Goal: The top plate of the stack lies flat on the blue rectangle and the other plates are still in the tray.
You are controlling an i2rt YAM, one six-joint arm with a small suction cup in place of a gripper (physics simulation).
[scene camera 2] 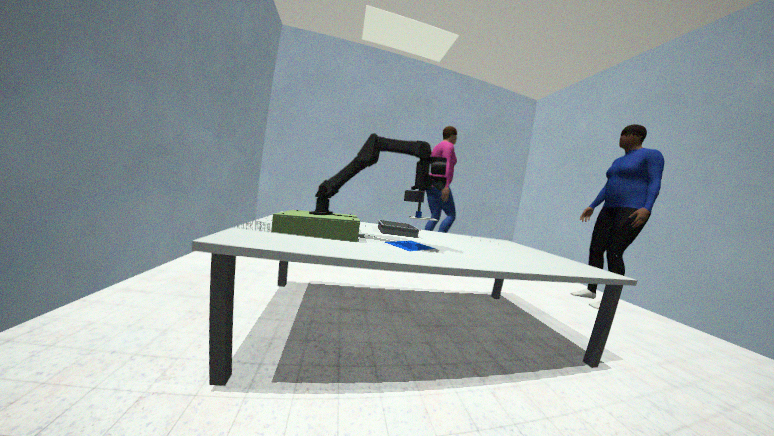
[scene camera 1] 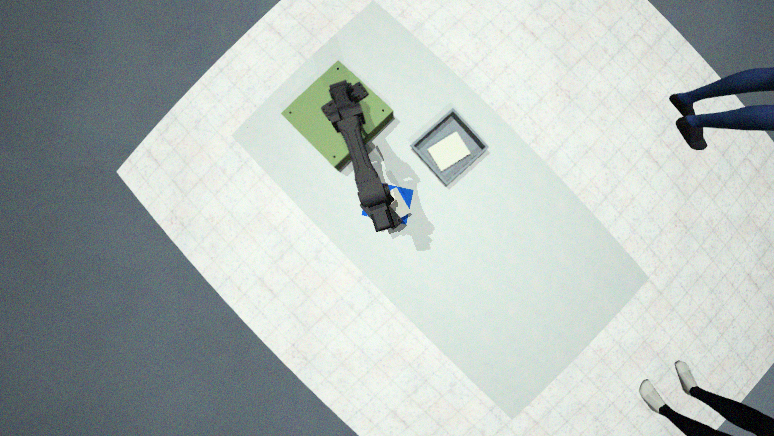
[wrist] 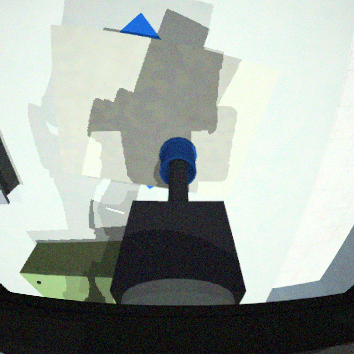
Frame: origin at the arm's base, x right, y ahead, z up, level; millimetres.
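Seen in the pictures: end effector, tool point: (scene camera 2: 418, 219) (wrist: 177, 147); arm's base, origin of the base link: (scene camera 2: 321, 213).
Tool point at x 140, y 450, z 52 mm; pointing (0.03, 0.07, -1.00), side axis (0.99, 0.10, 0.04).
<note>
Offsets run from my tool point to a thing's middle.
My suction cup (wrist: 178, 159) (scene camera 2: 417, 213) is shut on the top plate @(dx -20, dy +21, dz +8 mm) (wrist: 88, 70) (scene camera 2: 422, 218), a thin cream square. It holds the plate level, a little above the table and over the blue rectangle (scene camera 1: 403, 195) (scene camera 2: 411, 245) (wrist: 140, 26). The plate and the arm hide most of the rectangle; in the wrist view only a blue corner shows past the plate's far edge. The grey tray @(dx -389, dy -45, dz -100 mm) (scene camera 1: 419, 145) (scene camera 2: 397, 227) (wrist: 7, 172) stands to the right of the rectangle in the overhead view. Another cream plate @(dx -382, dy -32, dz -108 mm) (scene camera 1: 448, 150) lies in it.
The arm stands on a green base block (scene camera 1: 308, 116) (scene camera 2: 316, 223) (wrist: 60, 260) at the table's back left. A person in pink (scene camera 2: 443, 178) walks behind the table. A person in blue (scene camera 2: 622, 206) stands at its right end.
</note>
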